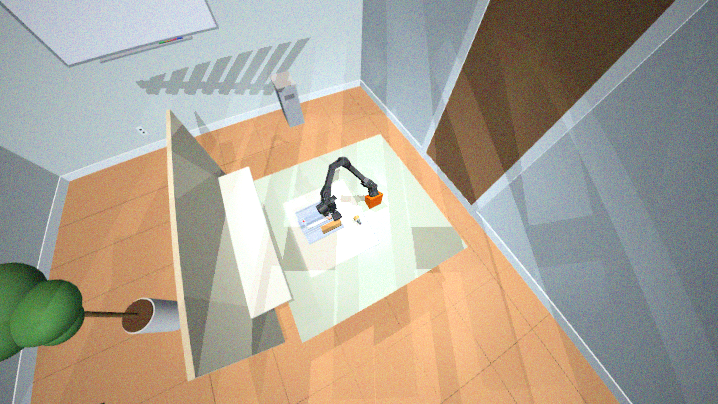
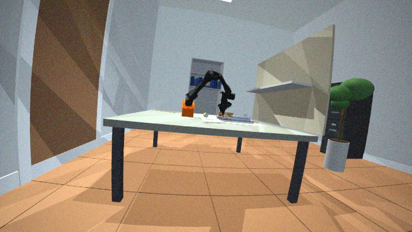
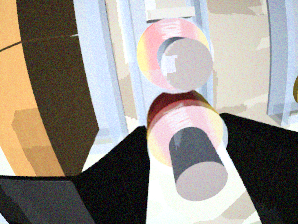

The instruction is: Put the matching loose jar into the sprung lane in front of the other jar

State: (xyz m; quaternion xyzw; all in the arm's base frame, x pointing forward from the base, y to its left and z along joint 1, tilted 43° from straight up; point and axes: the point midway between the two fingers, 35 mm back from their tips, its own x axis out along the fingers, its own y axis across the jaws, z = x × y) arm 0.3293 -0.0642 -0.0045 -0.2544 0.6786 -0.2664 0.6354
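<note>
The lane unit lies 150 mm ahead of my gripper tip, 30 mm to the right of it and 30 mm below it. From my gripper tip the other things lie so: shelf wall (620 mm ahead, 350 mm above).
</note>
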